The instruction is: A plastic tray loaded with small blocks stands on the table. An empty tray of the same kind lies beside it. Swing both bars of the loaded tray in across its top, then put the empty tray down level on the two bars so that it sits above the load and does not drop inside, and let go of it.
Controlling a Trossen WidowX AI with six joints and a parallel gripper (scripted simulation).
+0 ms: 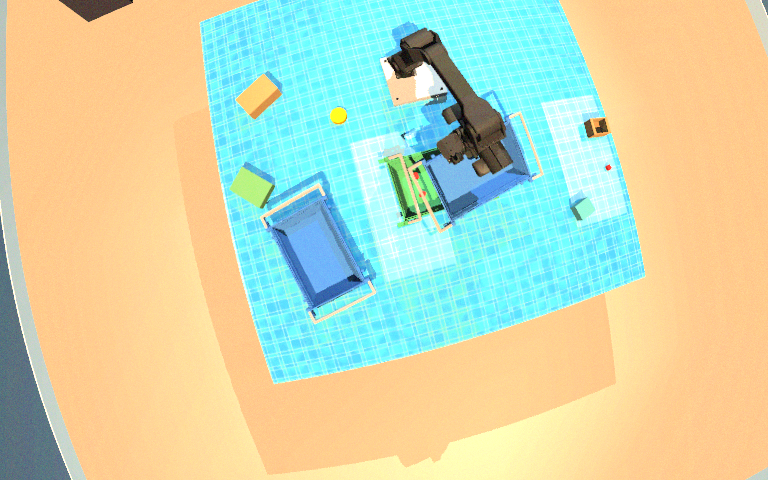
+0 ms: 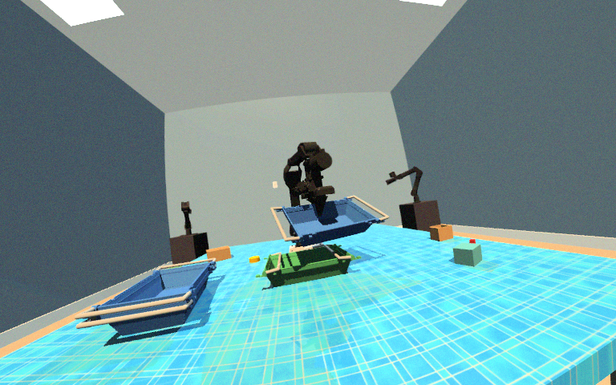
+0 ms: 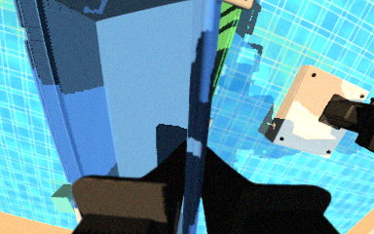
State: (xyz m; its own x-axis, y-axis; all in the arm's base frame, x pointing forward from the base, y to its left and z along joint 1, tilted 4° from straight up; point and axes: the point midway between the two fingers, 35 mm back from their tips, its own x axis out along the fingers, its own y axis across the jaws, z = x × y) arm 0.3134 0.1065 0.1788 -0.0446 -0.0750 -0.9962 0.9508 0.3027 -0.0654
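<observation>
Right now my gripper tip is 8 cm short of the blue tray and 2 cm to the right of it. The rest, counted from my gripper tip: yellow disc 32 cm to the right, 19 cm behind, 17 cm below; then teal cube 38 cm to the left, 22 cm ahead, 16 cm below; then brown box 51 cm to the left, 17 cm below, 3 cm behind.
</observation>
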